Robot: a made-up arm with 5 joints.
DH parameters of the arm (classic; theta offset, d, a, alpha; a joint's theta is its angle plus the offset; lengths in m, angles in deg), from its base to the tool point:
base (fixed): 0 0 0.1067 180
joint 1: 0 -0.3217 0.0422 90
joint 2: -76.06 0 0.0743 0
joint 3: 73.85 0 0.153 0
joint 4: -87.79 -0.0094 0 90
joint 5: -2.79 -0.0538 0 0
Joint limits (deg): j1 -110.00..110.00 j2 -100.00..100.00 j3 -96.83..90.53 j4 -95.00..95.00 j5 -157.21..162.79
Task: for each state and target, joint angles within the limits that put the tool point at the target. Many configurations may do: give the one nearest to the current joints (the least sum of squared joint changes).
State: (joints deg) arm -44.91 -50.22 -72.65 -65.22 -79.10
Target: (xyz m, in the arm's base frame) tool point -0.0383 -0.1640 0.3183
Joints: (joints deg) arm -46.06 -85.97 -87.30 -52.24 -79.10
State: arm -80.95 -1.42 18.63 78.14 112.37
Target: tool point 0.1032 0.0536 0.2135
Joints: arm -103.81 26.65 60.04 80.06 112.37
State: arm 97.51 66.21 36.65 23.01 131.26
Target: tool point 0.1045 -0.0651 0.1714
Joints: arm 83.64 43.81 48.96 43.85 131.26
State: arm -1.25 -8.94 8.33 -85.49 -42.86
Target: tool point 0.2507 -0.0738 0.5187
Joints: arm 23.80 -17.28 -7.91 -77.87 -42.86
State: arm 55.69 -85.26 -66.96 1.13 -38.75
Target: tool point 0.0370 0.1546 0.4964
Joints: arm 68.91 -83.87 -50.80 10.70 -38.75
